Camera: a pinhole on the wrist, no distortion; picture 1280 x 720 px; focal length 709.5 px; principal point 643.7 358.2 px. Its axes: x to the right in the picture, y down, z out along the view. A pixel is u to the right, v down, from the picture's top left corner.
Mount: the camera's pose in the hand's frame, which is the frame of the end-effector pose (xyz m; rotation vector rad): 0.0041 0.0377 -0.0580 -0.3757 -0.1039 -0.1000
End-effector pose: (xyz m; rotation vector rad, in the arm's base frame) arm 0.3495 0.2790 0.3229 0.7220 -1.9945 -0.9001
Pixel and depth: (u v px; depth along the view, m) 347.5 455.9 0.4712
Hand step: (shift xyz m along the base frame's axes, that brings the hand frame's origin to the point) -0.2150 0.4420 -0.0052
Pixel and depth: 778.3 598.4 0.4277
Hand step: -0.3361 0.2372 0.1648
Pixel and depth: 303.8 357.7 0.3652
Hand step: -0.1491 0.3424 -0.0461
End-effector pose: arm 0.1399 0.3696 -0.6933 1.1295 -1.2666 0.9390
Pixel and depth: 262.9 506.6 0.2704
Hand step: -0.2459 -0.0957 -0.1378
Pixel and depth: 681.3 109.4 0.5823
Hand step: -0.1899 -0.5270 -0.0531
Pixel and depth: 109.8 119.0 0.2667
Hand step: -0.1343 -0.1617 -0.2258
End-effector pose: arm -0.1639 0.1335 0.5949 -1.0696 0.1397 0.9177
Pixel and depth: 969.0 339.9 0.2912
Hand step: -0.0922 0.2692 -0.0286
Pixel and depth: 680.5 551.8 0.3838
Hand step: -0.2738 0.2566 -0.0596
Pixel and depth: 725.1 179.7 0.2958
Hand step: -0.1285 0.2122 0.0707
